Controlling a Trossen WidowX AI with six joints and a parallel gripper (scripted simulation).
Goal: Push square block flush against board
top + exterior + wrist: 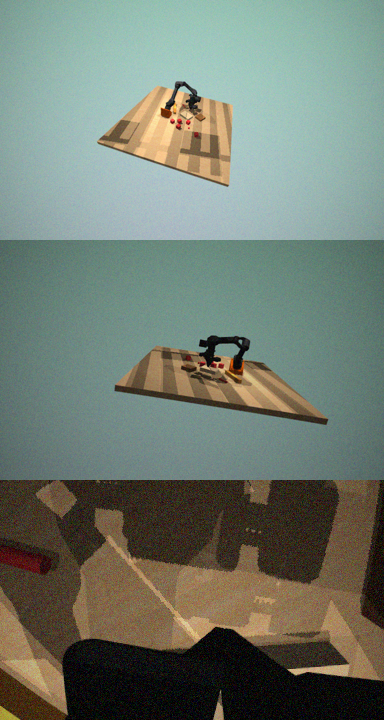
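My gripper tip is now 9 cm to the left of the pale flat board, 5 cm above it and 3 cm past it. Also, from my gripper tip: flat brown square block 15 cm ahead, 6 cm to the right, 5 cm below; thin red piece 12 cm to the left, 12 cm behind, 6 cm below; yellow-brown bar 22 cm behind, 5 cm below, 1 cm to the left.
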